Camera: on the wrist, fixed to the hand. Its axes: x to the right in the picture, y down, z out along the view.
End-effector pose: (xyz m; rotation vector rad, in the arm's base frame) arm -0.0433 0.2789 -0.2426 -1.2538 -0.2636 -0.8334
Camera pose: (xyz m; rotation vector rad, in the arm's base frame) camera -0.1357 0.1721 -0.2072 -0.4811 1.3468 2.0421
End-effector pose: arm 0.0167 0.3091 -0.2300 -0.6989 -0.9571 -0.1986
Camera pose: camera 0.0487 0.1672 -0.2260 -1.5353 0.7986 2.5903
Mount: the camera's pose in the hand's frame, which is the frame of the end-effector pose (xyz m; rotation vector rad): 0.0015 -0.0962 -0.1092 0.1605 0.3165 -3.0808
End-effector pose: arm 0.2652 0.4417 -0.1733 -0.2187 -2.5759 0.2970
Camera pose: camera 0.3122 0.3676 -0.0572 2.6288 -0.1853 -0.6133
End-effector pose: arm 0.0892 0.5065 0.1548 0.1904 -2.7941 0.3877
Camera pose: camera 0.1358 0.4457 0.2786 2.6498 0.1903 -0.2620
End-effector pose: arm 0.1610 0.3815 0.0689 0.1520 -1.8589 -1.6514
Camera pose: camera 0.1863 0.2682 -0.0188 -1.8573 -0.1024 0.6812
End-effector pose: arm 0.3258 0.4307 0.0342 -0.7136 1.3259 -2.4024
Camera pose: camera 0.2612 0.5568 0.0673 0.7773 0.5566 0.4566
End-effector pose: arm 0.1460 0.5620 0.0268 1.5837 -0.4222 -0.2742
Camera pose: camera 0.2033 0.6620 -0.0621 -0.7225 -2.2084 1.7212
